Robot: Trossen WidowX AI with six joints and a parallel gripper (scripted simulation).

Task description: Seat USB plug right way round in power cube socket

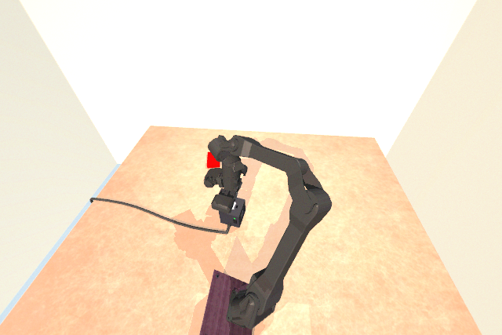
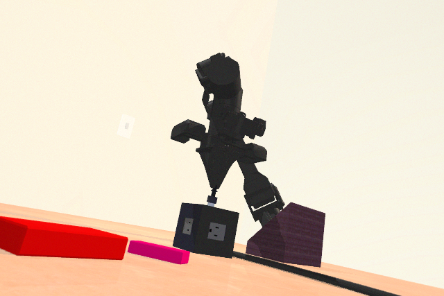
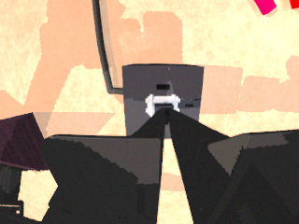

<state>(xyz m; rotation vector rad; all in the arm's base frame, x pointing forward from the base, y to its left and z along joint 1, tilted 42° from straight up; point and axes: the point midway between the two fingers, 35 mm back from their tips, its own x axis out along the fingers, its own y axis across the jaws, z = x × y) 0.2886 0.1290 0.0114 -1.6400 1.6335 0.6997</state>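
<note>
Now: gripper tip 20 mm above the USB plug. Also, from my gripper tip: red block 280 mm ahead, 160 mm to the left, 100 mm below; then pink block 170 mm ahead, 140 mm to the left, 100 mm below.
</note>
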